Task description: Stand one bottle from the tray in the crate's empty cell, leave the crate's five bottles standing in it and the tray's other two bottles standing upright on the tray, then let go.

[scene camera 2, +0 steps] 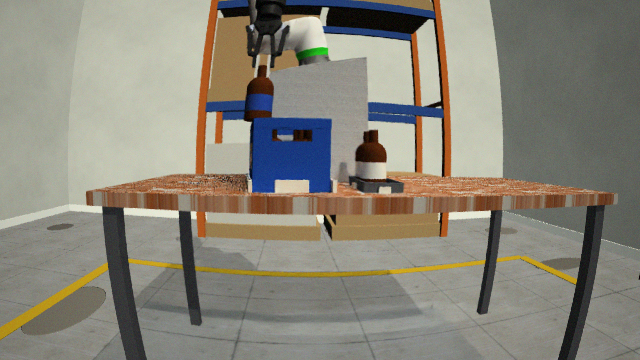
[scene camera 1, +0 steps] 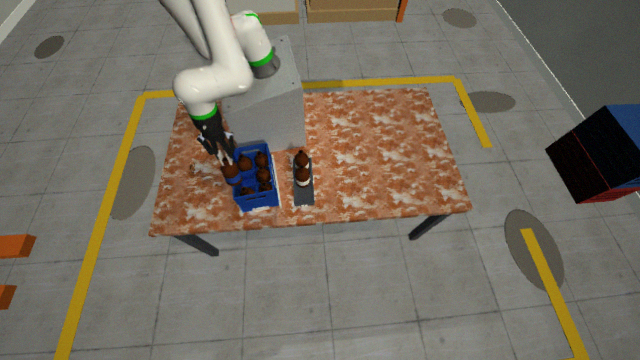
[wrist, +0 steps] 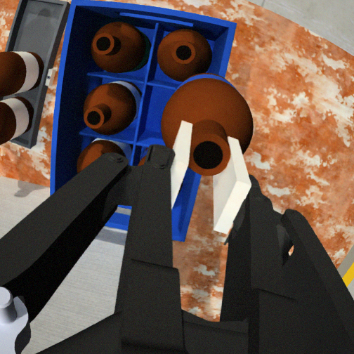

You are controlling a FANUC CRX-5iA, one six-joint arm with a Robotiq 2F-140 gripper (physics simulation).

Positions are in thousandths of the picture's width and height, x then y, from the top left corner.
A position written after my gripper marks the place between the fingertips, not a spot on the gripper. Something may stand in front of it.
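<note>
My gripper (scene camera 2: 409, 218) is visible to me, with the gripper (scene camera 1: 355, 451) and the gripper (wrist: 572, 422) as further views of it. I see a blue-labelled bottle (scene camera 2: 405, 271), and I see a blue-labelled bottle (wrist: 513, 151).
</note>
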